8 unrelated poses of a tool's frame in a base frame.
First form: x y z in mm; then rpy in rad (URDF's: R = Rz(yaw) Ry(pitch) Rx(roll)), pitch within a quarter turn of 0, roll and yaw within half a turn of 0.
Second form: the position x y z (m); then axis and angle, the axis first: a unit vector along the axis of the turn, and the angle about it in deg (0 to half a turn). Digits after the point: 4 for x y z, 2 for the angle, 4 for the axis.
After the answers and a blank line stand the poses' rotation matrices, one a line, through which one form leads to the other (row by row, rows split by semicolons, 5 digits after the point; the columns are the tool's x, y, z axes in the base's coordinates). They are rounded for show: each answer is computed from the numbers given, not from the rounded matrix.
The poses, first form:
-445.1 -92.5 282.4 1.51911 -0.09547 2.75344
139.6 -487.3 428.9 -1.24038 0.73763 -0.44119
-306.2 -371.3 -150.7 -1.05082 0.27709 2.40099
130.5 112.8 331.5 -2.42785 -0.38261 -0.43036
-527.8 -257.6 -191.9 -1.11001 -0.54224 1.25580
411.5 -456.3 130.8 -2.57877 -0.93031 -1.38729
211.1 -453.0 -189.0 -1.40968 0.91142 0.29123
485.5 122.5 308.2 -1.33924 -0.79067 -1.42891
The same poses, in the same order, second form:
-0.4451 -0.0925 0.2824 0.1676 0.6721 0.7212 167.66
0.1396 -0.4873 0.4289 -0.7526 0.6556 0.0621 76.28
-0.3062 -0.3713 -0.1507 -0.3003 -0.4331 0.8498 151.58
0.1305 0.1128 0.3315 -0.9560 0.1377 -0.2590 145.44
-0.5278 -0.2576 -0.1919 -0.4159 -0.7239 0.5504 83.58
0.4115 -0.4563 0.1308 0.7425 -0.4548 0.4918 170.29
0.2111 -0.4530 -0.1890 -0.8084 0.3202 0.4939 101.11
0.4855 0.1225 0.3082 -0.6848 0.1599 -0.7110 134.09

-0.92139 0.06856 0.38253; 0.37676 -0.08385 0.92251; 0.09533 0.99412 0.05143
0.66920 -0.43670 0.60122; -0.31602 0.56502 0.76216; -0.67254 -0.70003 0.24010
-0.70991 -0.16003 -0.68587; 0.64900 -0.52690 -0.54880; -0.27356 -0.83473 0.47791
0.84310 -0.09324 0.52961; -0.38703 -0.78896 0.47723; 0.37334 -0.60733 -0.70126
0.26537 -0.27957 -0.92272; 0.81441 0.57725 0.05933; 0.51606 -0.76722 0.38087
0.10905 -0.75348 0.64836; -0.58755 -0.57497 -0.56938; 0.80181 -0.31886 -0.50541
0.58683 -0.79335 -0.16196; 0.17590 -0.07034 0.98189; -0.79037 -0.60469 0.09828
0.09946 0.32502 0.94046; -0.69630 -0.65245 0.29913; 0.71082 -0.68460 0.16142

